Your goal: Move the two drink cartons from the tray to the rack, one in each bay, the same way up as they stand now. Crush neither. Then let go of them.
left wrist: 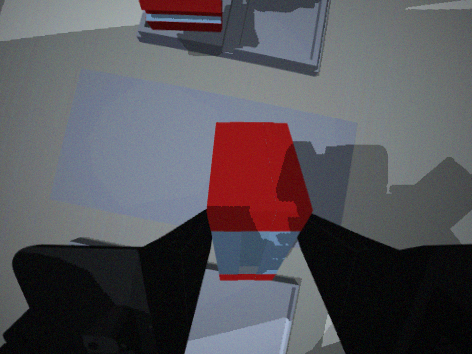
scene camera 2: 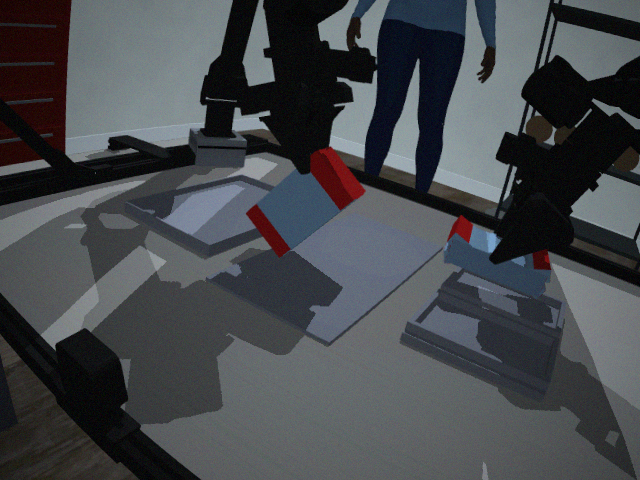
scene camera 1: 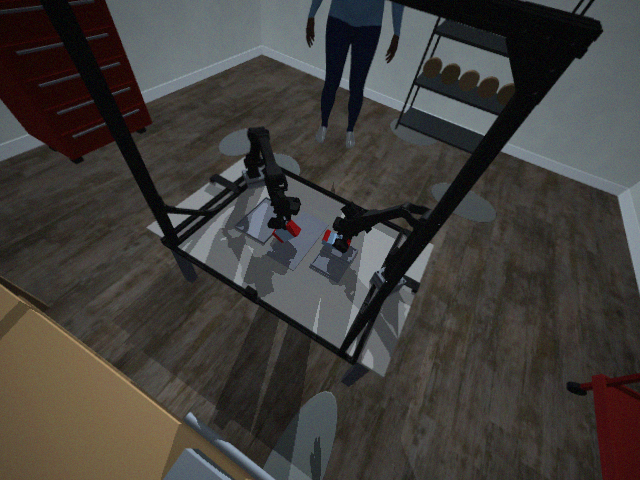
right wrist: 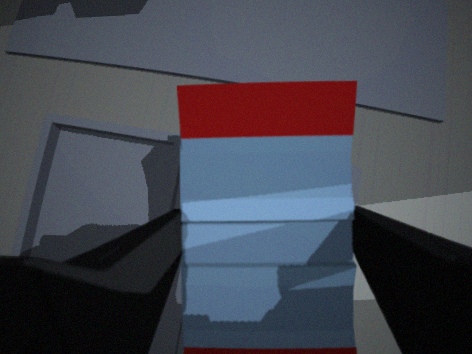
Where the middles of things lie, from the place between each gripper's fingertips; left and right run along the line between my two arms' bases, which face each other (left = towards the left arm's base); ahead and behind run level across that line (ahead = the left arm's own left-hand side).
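Labels:
Counting from my right hand, I see the flat grey mat [scene camera 1: 290, 253] 7 cm below it, 8 cm behind it and 16 cm to the left of it. The grey tray [scene camera 2: 210, 217] is 6 cm below that same right hand, 12 cm behind it and 36 cm to the left of it.
My left hand is 120 mm above the flat grey mat, 30 mm to the left of it and 60 mm short of it. As for the grey tray, it sits 110 mm below my left hand, 10 mm ahead of it and 170 mm to the left of it. Going by its middle, the grey tray is nearer to my left hand than to my right hand, while the flat grey mat, going by their middles, is the nearest to my left hand of the things named here.

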